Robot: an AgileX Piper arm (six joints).
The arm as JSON. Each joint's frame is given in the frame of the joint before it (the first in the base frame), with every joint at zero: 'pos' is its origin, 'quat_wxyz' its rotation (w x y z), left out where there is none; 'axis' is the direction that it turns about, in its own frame. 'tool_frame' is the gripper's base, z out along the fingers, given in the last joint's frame.
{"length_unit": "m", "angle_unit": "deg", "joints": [
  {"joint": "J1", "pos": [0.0, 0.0, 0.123], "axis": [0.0, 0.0, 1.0]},
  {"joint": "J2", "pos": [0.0, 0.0, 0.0], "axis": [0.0, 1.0, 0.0]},
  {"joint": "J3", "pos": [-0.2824, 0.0, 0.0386], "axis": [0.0, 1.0, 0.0]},
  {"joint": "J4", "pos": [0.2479, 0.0, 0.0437], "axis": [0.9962, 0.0, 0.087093]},
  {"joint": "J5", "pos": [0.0, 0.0, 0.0], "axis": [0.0, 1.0, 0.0]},
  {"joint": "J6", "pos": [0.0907, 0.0, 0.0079], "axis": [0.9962, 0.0, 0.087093]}
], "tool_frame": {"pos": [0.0, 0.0, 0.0], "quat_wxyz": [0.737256, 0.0, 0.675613, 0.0]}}
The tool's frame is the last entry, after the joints.
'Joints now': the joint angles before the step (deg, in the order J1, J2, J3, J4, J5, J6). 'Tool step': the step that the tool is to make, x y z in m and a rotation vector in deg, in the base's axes. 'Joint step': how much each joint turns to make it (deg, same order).
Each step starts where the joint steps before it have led.
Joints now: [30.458, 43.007, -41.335, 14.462, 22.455, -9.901]
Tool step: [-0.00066, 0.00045, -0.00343, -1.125, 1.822, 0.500]
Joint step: [0.002, 0.194, 0.000, -0.022, 2.010, 0.004]
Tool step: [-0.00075, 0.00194, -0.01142, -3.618, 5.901, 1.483]
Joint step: [0.000, 1.134, 0.001, -0.060, 5.973, -0.001]
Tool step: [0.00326, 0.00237, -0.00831, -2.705, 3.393, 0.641]
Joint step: [-0.004, 1.692, -0.001, -0.594, 2.687, -0.006]
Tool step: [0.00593, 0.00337, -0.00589, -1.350, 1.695, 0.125]
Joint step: [-0.002, 1.978, 0.001, -0.183, 0.191, -0.147]
